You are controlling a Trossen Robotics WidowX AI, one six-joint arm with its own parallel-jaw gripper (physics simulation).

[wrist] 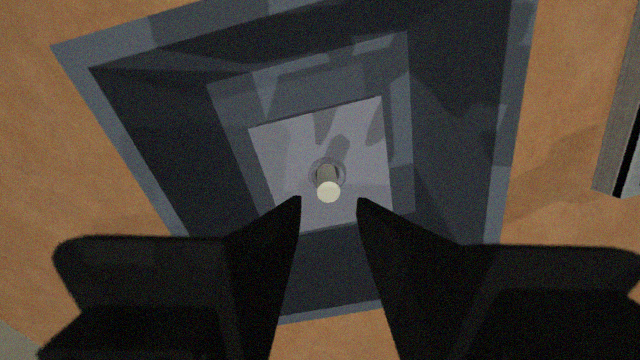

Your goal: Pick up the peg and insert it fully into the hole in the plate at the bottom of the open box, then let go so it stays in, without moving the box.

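Places are measured from the arm's base along level axes (x back, y right, z up), in metres.
Pixels of known places: gripper, fingertip midpoint: [329, 204].
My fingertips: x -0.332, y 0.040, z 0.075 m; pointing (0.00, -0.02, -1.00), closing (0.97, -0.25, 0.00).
Ahead of a thing's pixels: the offset from my fingertips to its middle. "pt": to the spot under its first point. Level surfaces: height alone.
The pale cream peg @[dx +0.001, dy +0.003, dz -0.049 m] [328, 184] stands in the hole of the light grey plate @[dx +0.001, dy +0.002, dz -0.062 m] [285, 155], with its upper part sticking up out of the hole. The hole's ring shows around the peg's foot. The plate lies on the floor of the dark blue-grey open box @[pt dx +0.094, dy +0.044, dz +0.001 m] [522, 75]. My gripper [329, 204] is open and empty, with its two black fingertips apart. It is above the box, and the peg's top shows between and slightly beyond the tips. How deep the peg sits in the hole is hard to tell from this angle.
The box's walls rise around the plate on all sides. An orange-brown wooden table top @[dz -0.097 m] [45, 150] surrounds the box. A grey object with a black stripe [617, 125] stands at the right edge of the view. A grey area shows at the lower left corner.
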